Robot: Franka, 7 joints.
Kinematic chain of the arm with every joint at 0, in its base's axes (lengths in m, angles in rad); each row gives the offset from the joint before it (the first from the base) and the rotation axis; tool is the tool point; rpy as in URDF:
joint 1: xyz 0 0 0.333 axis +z
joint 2: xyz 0 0 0 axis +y
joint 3: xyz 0 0 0.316 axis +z
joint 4: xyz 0.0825 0 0 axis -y
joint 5: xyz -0.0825 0 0.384 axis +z
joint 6: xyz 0 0 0 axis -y
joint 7: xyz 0.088 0 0 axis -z
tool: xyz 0 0 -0.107 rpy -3.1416 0 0
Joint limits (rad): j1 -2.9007..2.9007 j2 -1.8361..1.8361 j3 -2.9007..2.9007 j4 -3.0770..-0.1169 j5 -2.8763..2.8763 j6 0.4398..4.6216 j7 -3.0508..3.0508
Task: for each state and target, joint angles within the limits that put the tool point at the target. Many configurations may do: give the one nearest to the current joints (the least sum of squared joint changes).
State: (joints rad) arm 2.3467 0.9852 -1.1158 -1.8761 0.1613 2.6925 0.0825
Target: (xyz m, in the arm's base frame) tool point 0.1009 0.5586 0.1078
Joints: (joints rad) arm 2.3975 1.0693 -0.9422 -2.0750 0.1557 2.6340 0.0825
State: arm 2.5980 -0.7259 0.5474 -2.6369 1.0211 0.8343 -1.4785
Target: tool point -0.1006 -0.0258 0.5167
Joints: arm 2.5542 -1.1521 -0.0092 -2.7420 0.6831 0.4398 -1.4785
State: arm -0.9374 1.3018 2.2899 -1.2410 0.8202 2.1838 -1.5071
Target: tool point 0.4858 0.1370 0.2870
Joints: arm -1.2045 1.3569 1.3852 -2.2155 0.6296 1.9552 -1.5071
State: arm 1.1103 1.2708 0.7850 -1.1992 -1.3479 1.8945 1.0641
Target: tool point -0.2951 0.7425 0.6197
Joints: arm 1.6128 0.9668 1.0006 -0.6310 -1.4140 2.3097 1.0641
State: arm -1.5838 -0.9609 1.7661 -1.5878 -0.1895 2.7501 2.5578
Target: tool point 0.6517 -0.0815 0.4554
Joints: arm -2.0750 -0.9405 1.6348 -1.8720 -0.1855 2.6712 2.5578
